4 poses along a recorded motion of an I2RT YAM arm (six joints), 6.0 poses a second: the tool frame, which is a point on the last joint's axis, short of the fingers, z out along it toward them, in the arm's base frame.
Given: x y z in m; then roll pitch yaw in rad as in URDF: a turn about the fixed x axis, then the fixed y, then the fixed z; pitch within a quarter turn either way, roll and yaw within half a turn.
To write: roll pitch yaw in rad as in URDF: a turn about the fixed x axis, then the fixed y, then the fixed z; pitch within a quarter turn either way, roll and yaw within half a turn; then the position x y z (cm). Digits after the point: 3 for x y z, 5 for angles.
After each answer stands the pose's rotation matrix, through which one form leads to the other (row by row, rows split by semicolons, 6 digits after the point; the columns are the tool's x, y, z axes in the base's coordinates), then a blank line. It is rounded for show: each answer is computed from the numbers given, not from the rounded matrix.
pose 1, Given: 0.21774, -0.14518, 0.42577, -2.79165, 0.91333, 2.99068
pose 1, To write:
-2.79165, 0.91333, 2.99068, 21.774, -14.518, 42.577
-0.604168 0.409520 0.683575; 0.091875 0.887917 -0.450736; -0.791543 -0.209516 -0.574075

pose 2, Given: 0.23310, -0.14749, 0.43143, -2.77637, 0.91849, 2.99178
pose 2, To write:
-2.77637, 0.91849, 2.99178, 23.310, -14.749, 43.143
-0.600222 0.420058 0.680651; 0.090600 0.881220 -0.463943; -0.794686 -0.216802 -0.566984

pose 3, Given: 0.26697, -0.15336, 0.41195, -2.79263, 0.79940, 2.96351
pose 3, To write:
-2.79263, 0.79940, 2.96351, 26.697, -15.336, 41.195
-0.686112 0.407727 0.602502; 0.123493 0.881442 -0.455862; -0.716938 -0.238367 -0.655119

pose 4, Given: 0.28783, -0.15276, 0.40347, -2.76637, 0.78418, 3.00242
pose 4, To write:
-2.76637, 0.78418, 3.00242, 28.783, -15.276, 40.347
-0.701122 0.385394 0.599916; 0.098212 0.885525 -0.454093; -0.706245 -0.259456 -0.658712

